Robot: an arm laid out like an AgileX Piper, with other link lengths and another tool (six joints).
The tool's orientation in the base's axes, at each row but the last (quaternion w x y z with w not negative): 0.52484 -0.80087 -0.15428 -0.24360; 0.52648 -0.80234 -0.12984 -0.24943; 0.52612 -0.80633 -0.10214 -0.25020; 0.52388 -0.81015 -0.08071 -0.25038; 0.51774 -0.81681 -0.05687 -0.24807; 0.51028 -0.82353 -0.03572 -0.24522; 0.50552 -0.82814 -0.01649 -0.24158; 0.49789 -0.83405 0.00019 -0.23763; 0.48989 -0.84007 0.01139 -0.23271; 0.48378 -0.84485 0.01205 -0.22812
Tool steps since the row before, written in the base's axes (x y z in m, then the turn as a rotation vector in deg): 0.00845 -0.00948 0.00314 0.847 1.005 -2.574; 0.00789 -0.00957 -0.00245 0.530 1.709 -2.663; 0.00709 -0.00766 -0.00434 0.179 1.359 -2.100; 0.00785 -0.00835 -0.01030 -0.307 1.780 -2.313; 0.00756 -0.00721 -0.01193 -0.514 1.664 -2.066; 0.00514 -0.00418 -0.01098 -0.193 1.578 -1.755; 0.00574 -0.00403 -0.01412 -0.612 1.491 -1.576; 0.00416 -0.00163 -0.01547 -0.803 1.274 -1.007; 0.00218 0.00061 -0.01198 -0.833 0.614 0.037; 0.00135 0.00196 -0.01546 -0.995 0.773 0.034
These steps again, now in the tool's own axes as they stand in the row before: 0.00886 0.00565 -0.00779 -0.724 1.993 1.964; 0.00585 0.00957 -0.00584 -1.077 1.623 2.550; 0.00459 0.00975 -0.00340 -1.054 1.173 1.950; 0.00281 0.01507 -0.00155 -1.633 0.969 2.238; 0.00223 0.01570 0.00038 -1.679 0.748 1.980; 0.00047 0.01262 0.00224 -1.244 0.632 1.913; 0.00006 0.01524 0.00405 -1.521 0.413 1.612; -0.00205 0.01465 0.00635 -1.413 0.004 1.134; -0.00276 0.01006 0.00631 -0.880 -0.524 0.152; -0.00504 0.01195 0.00874 -1.065 -0.638 0.218
